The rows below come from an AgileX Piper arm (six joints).
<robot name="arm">
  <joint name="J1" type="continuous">
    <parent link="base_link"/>
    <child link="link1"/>
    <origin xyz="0 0 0.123" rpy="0 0 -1.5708"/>
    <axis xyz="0 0 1"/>
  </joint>
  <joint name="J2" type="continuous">
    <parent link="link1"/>
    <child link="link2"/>
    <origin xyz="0 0 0" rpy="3.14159 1.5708 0"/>
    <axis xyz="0 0 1"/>
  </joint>
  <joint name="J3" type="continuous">
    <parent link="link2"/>
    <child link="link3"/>
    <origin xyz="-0.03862 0.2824 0" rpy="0 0 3.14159"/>
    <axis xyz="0 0 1"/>
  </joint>
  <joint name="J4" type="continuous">
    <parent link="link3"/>
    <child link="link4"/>
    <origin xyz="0.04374 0.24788 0" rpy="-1.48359 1.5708 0"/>
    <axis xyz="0 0 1"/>
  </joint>
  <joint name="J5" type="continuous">
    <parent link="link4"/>
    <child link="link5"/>
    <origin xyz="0 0 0" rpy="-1.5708 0 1.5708"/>
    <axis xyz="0 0 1"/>
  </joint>
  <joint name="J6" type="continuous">
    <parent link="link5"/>
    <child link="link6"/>
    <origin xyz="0 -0.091 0" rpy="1.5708 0 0"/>
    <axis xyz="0 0 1"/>
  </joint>
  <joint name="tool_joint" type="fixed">
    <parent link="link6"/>
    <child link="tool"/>
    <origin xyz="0 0 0" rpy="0 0 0"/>
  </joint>
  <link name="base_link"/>
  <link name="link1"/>
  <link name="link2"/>
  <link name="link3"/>
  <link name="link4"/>
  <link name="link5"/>
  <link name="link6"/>
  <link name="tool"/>
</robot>
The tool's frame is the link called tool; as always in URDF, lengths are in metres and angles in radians. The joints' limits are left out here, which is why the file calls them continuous.
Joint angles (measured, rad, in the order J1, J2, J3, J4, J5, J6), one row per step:
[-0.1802 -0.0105 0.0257 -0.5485 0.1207 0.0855]
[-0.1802 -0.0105 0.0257 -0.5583 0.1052 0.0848]
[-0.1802 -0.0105 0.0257 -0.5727 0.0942 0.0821]
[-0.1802 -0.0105 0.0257 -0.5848 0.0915 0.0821]
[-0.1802 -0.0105 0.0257 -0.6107 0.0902 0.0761]
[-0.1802 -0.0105 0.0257 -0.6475 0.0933 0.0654]
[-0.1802 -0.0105 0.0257 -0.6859 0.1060 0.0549]
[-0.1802 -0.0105 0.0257 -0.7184 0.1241 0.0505]
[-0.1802 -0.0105 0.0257 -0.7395 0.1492 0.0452]
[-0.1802 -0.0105 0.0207 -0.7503 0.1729 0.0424]
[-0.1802 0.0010 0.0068 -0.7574 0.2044 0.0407]
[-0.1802 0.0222 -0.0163 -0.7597 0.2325 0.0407]
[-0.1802 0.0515 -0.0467 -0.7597 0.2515 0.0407]
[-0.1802 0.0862 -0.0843 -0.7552 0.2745 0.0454]
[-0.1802 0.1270 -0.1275 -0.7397 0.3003 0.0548]
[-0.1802 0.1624 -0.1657 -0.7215 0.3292 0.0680]
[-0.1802 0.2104 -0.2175 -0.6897 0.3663 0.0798]
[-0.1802 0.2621 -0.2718 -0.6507 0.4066 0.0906]
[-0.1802 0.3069 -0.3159 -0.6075 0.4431 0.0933]
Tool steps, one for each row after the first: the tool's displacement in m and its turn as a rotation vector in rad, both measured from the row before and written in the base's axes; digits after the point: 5 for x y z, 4 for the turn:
[0.00018 0.00063 0.00125 -0.0132 -0.0110 0.0074]
[0.00011 0.00041 0.00092 -0.0188 -0.0059 0.0049]
[0.00001 0.00005 0.00026 -0.0124 0.0000 0.0006]
[-0.00002 -0.00011 0.00022 -0.0315 0.0050 -0.0011]
[-0.00010 -0.00040 -0.00005 -0.0459 0.0115 -0.0044]
[-0.00024 -0.00096 -0.00070 -0.0455 0.0191 -0.0105]
[-0.00035 -0.00127 -0.00104 -0.0328 0.0204 -0.0139]
[-0.00050 -0.00164 -0.00153 -0.0213 0.0234 -0.0180]
[-0.00069 -0.00146 0.00021 -0.0099 0.0147 -0.0167]
[-0.00040 -0.00198 0.00206 -0.0032 0.0217 -0.0219]
[0.00009 -0.00180 0.00480 0.0026 0.0183 -0.0195]
[0.00086 -0.00133 0.00735 0.0033 0.0123 -0.0130]
[0.00124 -0.00156 0.00908 0.0126 0.0109 -0.0159]
[0.00196 -0.00161 0.01012 0.0283 0.0098 -0.0173]
[0.00183 -0.00164 0.00837 0.0350 0.0099 -0.0195]
[0.00307 -0.00189 0.01110 0.0484 0.0134 -0.0230]
[0.00399 -0.00181 0.01099 0.0554 0.0168 -0.0234]
[0.00404 -0.00121 0.00791 0.0521 0.0206 -0.0179]

